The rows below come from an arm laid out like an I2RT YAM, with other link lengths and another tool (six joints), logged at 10 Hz.
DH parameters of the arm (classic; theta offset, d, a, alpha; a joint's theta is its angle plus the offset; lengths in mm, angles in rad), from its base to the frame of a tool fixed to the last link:
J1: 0 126.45 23 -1.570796
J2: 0 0 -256.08 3.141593
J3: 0.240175 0 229.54 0
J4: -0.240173 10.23 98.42 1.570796
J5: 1.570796 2.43 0 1.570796
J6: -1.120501 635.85 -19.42 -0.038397
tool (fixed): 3.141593 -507.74 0 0
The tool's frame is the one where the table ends.
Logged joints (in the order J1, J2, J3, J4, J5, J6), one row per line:
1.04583, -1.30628, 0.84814, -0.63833, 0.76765, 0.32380
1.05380, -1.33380, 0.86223, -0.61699, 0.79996, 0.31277
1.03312, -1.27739, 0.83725, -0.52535, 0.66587, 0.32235
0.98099, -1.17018, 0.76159, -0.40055, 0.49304, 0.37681
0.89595, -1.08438, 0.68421, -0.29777, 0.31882, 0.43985
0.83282, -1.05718, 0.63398, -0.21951, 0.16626, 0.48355
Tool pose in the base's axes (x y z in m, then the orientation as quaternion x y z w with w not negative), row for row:
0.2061, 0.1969, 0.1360, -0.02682, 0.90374, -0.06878, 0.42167
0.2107, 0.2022, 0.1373, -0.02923, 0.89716, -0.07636, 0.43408
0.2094, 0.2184, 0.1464, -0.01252, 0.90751, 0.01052, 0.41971
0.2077, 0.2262, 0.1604, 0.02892, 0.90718, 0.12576, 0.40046
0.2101, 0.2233, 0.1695, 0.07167, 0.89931, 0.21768, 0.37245
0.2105, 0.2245, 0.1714, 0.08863, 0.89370, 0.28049, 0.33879
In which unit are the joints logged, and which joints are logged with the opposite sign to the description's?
The joints are logged in radians. Opposite sign: J2.
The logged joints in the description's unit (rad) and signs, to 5 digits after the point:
1.04583, 1.30628, 0.84814, -0.63833, 0.76765, 0.32380
1.05380, 1.33380, 0.86223, -0.61699, 0.79996, 0.31277
1.03312, 1.27739, 0.83725, -0.52535, 0.66587, 0.32235
0.98099, 1.17018, 0.76159, -0.40055, 0.49304, 0.37681
0.89595, 1.08438, 0.68421, -0.29777, 0.31882, 0.43985
0.83282, 1.05718, 0.63398, -0.21951, 0.16626, 0.48355

